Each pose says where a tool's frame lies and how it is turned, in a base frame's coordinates. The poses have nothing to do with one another.
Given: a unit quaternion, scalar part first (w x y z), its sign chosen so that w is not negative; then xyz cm.
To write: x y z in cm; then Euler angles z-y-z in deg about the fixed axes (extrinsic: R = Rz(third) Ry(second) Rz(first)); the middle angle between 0 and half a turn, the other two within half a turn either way. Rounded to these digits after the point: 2 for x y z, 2 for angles.
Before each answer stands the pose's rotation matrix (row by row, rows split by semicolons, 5 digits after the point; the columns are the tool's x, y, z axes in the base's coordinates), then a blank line. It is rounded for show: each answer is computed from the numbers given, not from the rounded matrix.
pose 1, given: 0.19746 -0.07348 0.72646 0.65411 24.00 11.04 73.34
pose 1, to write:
-0.91122 -0.36508 0.19077; 0.15156 0.13348 0.97939; -0.38302 0.92136 -0.06629

24.00 11.04 73.34 67.43 93.80 78.98
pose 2, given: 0.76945 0.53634 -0.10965 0.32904 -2.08 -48.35 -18.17
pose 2, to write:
0.75942 -0.62398 0.18421; 0.38874 0.20815 -0.89753; 0.52169 0.75321 0.40064

-2.08 -48.35 -18.17 124.71 66.38 -78.40
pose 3, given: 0.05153 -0.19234 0.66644 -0.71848 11.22 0.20 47.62
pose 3, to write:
-0.92070 -0.18232 0.34507; -0.33041 -0.10641 -0.93782; 0.20770 -0.97746 0.03773

11.22 0.20 47.62 -102.00 87.84 -69.80
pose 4, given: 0.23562 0.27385 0.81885 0.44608 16.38 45.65 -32.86
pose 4, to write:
-0.73898 0.23827 0.63018; 0.65869 0.45204 0.60149; -0.14155 0.85958 -0.49100

16.38 45.65 -32.86 80.65 119.41 43.67
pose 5, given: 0.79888 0.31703 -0.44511 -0.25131 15.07 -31.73 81.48
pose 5, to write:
0.47744 0.11931 -0.87053; -0.68376 0.67267 -0.28282; 0.55184 0.73026 0.40274

15.07 -31.73 81.48 127.08 66.25 -162.00
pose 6, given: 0.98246 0.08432 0.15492 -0.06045 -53.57 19.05 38.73
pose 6, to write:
0.94469 0.14491 0.29421; -0.09265 0.97847 -0.18441; -0.31460 0.14695 0.93778

-53.57 19.05 38.73 25.04 20.32 -32.08
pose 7, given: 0.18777 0.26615 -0.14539 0.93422 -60.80 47.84 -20.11
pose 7, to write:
-0.78781 -0.42823 0.44269; 0.27345 -0.88721 -0.37160; 0.55189 -0.17170 0.81605

-60.80 47.84 -20.11 -162.72 35.31 -40.01
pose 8, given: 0.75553 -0.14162 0.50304 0.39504 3.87 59.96 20.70
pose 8, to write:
0.18178 -0.73942 0.64824; 0.45445 0.64777 0.61145; -0.87203 0.18345 0.45378

3.87 59.96 20.70 11.88 63.01 43.33
